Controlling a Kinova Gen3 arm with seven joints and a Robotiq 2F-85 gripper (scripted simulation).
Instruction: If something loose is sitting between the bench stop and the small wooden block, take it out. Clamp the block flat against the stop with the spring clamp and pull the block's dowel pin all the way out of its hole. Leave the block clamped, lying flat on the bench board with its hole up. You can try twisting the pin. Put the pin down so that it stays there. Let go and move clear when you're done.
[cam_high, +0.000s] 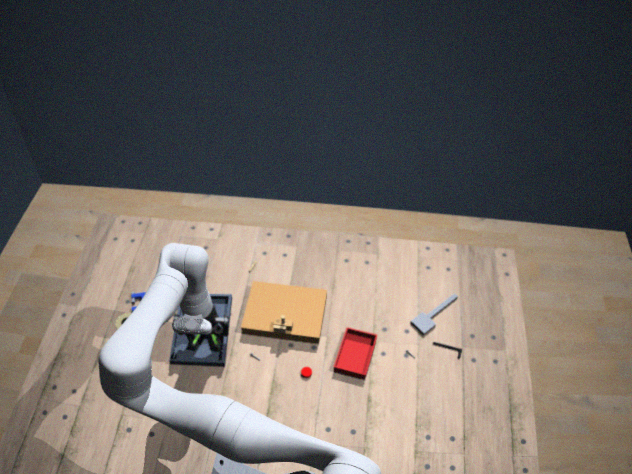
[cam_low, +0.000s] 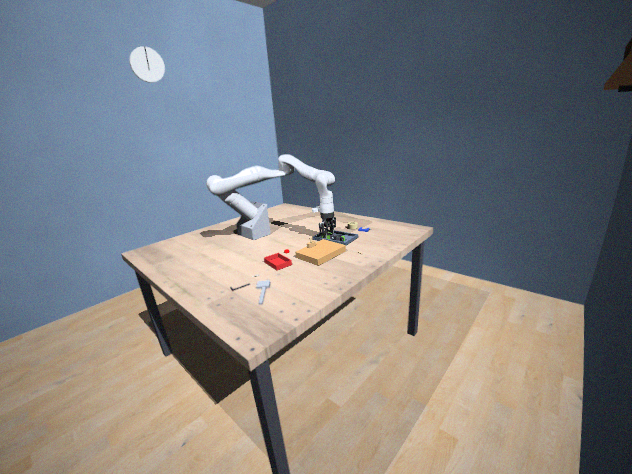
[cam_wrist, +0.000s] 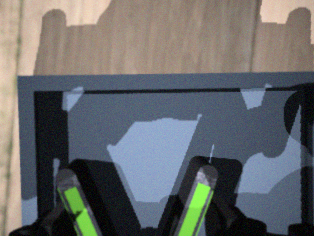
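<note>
My gripper is now 3 cm short of the blue-grey tray, 2 cm to the right of it and 1 cm above it. From my hand the other things lie so: dowel pin: 6 cm ahead, 19 cm to the right, 4 cm above; bench board: 12 cm ahead, 18 cm to the right, 1 cm above; wooden block: 6 cm ahead, 19 cm to the right, 2 cm above.
</note>
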